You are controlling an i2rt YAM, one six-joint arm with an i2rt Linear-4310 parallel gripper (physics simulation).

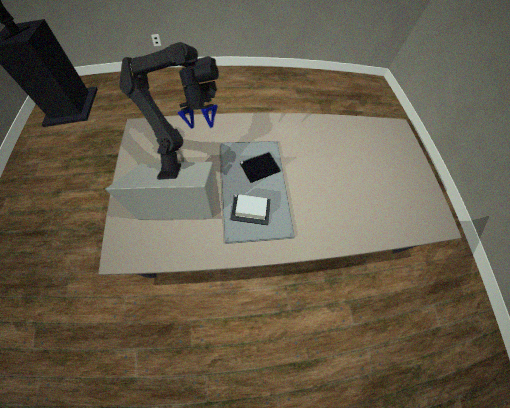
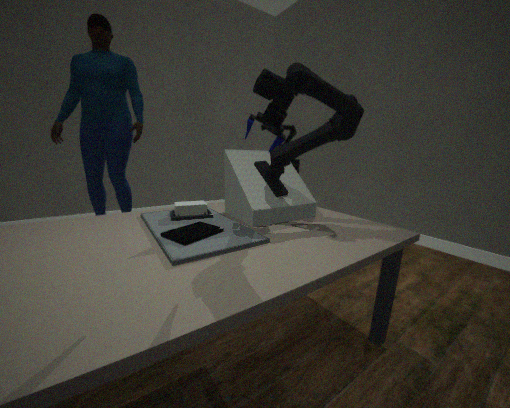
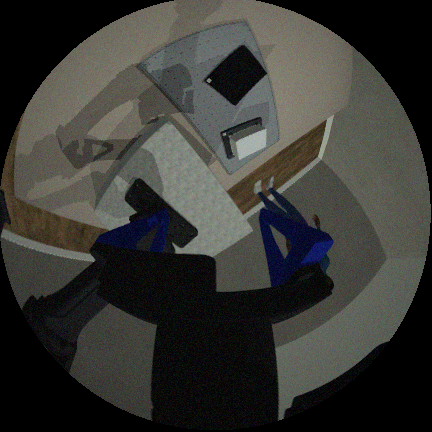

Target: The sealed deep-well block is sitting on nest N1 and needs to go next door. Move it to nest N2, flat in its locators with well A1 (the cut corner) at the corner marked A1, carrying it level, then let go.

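Frame: origin at the arm's base, x left, y down, z back, level; metres.
Seen in the pictures: gripper, between the fingertips: [image 1: 201, 127] [image 2: 257, 145] [image 3: 213, 213]; arm's base, origin of its link: [image 1: 170, 171] [image 2: 270, 178].
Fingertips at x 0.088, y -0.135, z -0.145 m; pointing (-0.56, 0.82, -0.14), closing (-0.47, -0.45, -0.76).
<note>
Pixels of each thing's top centre, then the offset from my fingertips to it. Level surfaces: height alone.
- white sealed deep-well block, centre of its top: [image 3: 252, 143] [image 1: 251, 205] [image 2: 190, 203] dx -0.226, dy +0.236, dz -0.171 m
- dark nest, centre of its top: [image 3: 246, 139] [image 1: 251, 208] [image 2: 190, 210] dx -0.226, dy +0.268, dz -0.171 m
- grey perforated board, centre of its top: [image 3: 238, 105] [image 2: 194, 223] [image 1: 254, 185] dx -0.105, dy +0.289, dz -0.204 m
- beige table, height of its surface: dy +0.303 m
The white sealed deep-well block [image 1: 251, 206] [image 2: 190, 208] [image 3: 251, 143] sits on a dark nest [image 1: 243, 220] [image 2: 209, 216] [image 3: 228, 146], which I take for N1. The other nest [image 1: 260, 167] [image 2: 192, 233] [image 3: 237, 75] is black, bears nothing, and lies turned at an angle on the same board; I take it for N2. A small light mark shows at one of its corners. My gripper [image 1: 202, 127] [image 2: 259, 142] [image 3: 213, 213] is open and empty, high above the table and well away from both nests. The block's cut corner is too small to tell.
Both nests lie on a grey perforated board [image 1: 257, 234] [image 2: 175, 260] [image 3: 200, 112] on the beige table [image 1: 360, 185] [image 2: 100, 300]. My arm stands on a pale sloped block [image 1: 165, 202] [image 2: 240, 180] [image 3: 190, 185] beside the board. A person [image 2: 104, 95] stands beyond the table.
</note>
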